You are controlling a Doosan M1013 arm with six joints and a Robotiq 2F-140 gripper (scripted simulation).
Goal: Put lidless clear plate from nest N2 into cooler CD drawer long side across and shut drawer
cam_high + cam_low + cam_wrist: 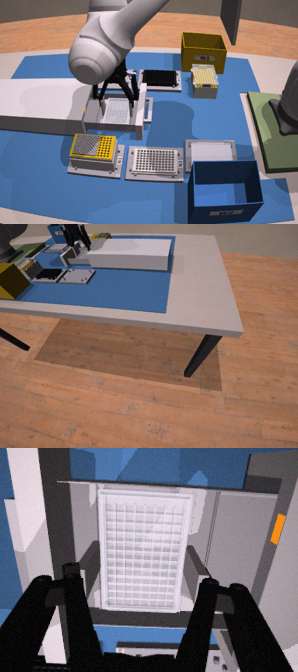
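Right now the clear plate is 20 mm below my hand. The rest, counted from my hand: drawer: 40 mm ahead, 20 mm below; tube rack: 40 mm ahead, 180 mm to the left, 10 mm above; cooler CD: 170 mm ahead, 10 mm to the right, 10 mm below.
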